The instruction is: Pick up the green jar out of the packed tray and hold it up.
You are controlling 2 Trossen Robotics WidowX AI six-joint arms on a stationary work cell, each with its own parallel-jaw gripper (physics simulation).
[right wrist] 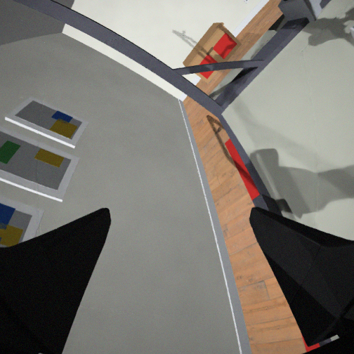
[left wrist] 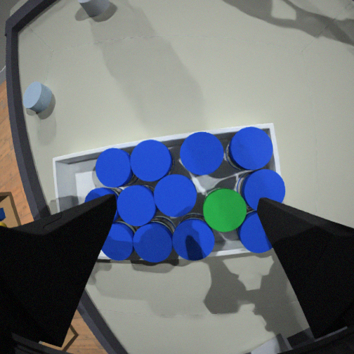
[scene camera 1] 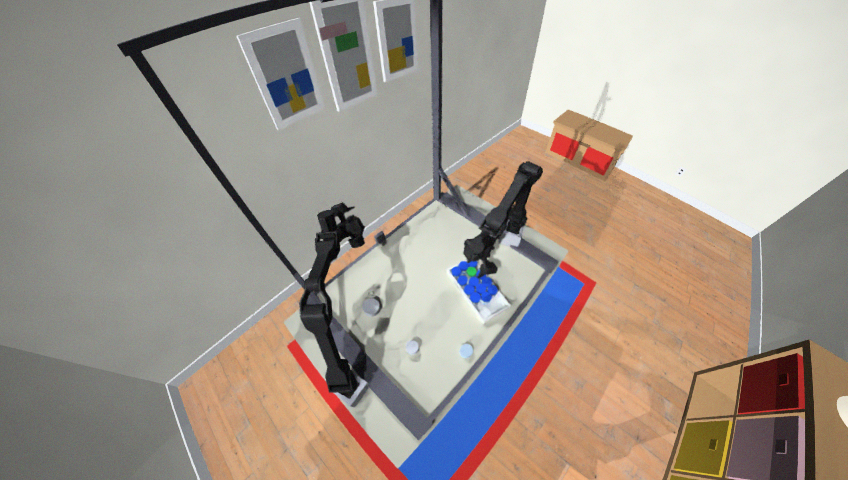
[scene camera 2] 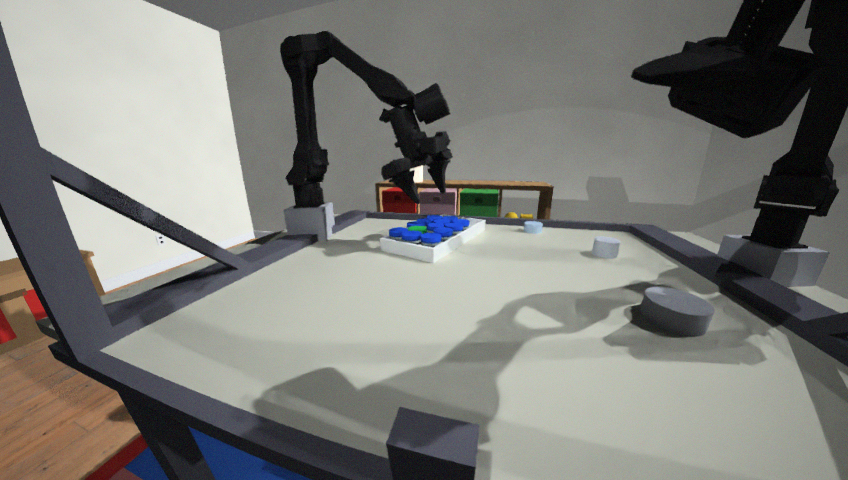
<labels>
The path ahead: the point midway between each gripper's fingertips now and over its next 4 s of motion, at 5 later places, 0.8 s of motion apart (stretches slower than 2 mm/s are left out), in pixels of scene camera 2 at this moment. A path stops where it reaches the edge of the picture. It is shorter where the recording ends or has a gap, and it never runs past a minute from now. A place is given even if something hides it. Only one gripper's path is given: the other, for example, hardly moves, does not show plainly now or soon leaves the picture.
My left gripper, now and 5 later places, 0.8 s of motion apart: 431, 198; 429, 198; 428, 197; 426, 197; 417, 197; 418, 227
</labels>
